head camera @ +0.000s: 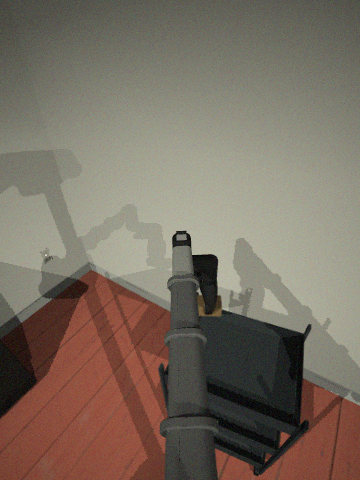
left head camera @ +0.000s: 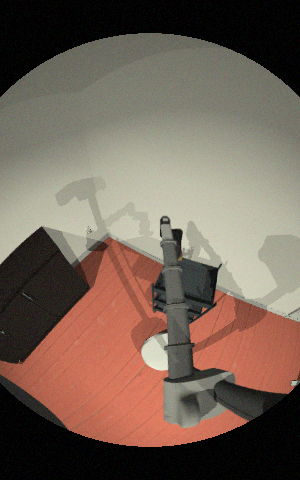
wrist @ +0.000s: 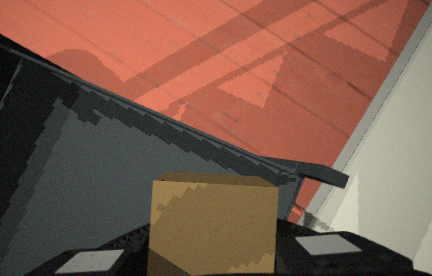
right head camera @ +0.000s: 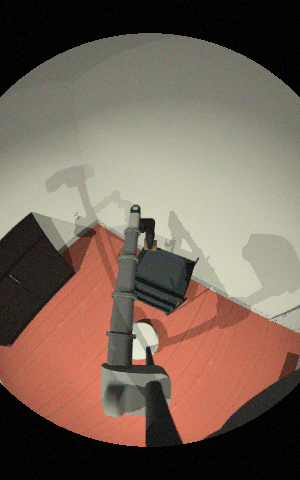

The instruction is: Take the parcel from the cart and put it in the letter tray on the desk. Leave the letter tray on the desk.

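Seen in the pictures: gripper, fingertip midpoint: (head camera: 207, 307) (wrist: 210, 237) (right head camera: 149, 245); robot's base, link origin: (left head camera: 161, 350) (right head camera: 138, 339).
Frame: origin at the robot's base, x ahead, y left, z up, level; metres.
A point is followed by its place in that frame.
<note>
The parcel, a tan box (wrist: 215, 225) {y -0.069, x 0.693, z 0.809 m} (head camera: 202, 305) {y -0.067, x 0.672, z 0.809 m}, is between the two dark fingers of my gripper (wrist: 210, 237) {y -0.087, x 0.690, z 0.770 m} (head camera: 210, 309) {y -0.087, x 0.690, z 0.770 m}, which touch its sides. The gripper is shut on it. The parcel is above the far left corner of the dark grey cart (head camera: 245, 345) {y -0.234, x 0.604, z 0.635 m} (left head camera: 200, 280) {y -0.298, x 0.534, z 0.634 m} (right head camera: 165, 272) {y -0.219, x 0.537, z 0.635 m} (wrist: 100, 180) {y -0.066, x 0.568, z 0.634 m}, and in the wrist view the cart top lies below it, apparently with a gap. My arm hides part of the cart in the head view. The letter tray and the desk cannot be made out in these views.
A wall (head camera: 200, 125) {y -0.097, x 1.167, z 1.328 m} stands close behind the cart. A dark cabinet with handles (left head camera: 45, 300) {y 1.180, x 0.324, z 0.475 m} (right head camera: 35, 280) {y 1.145, x 0.376, z 0.460 m} stands at the left. A white round object (left head camera: 155, 353) {y 0.068, x -0.017, z 0.187 m} (right head camera: 145, 340) {y -0.079, x 0.004, z 0.187 m} is on the red floor (left head camera: 100, 380) {y 0.659, x -0.450, z -0.028 m} near the arm. A large dark shape (right head camera: 265, 410) is at the lower right.
</note>
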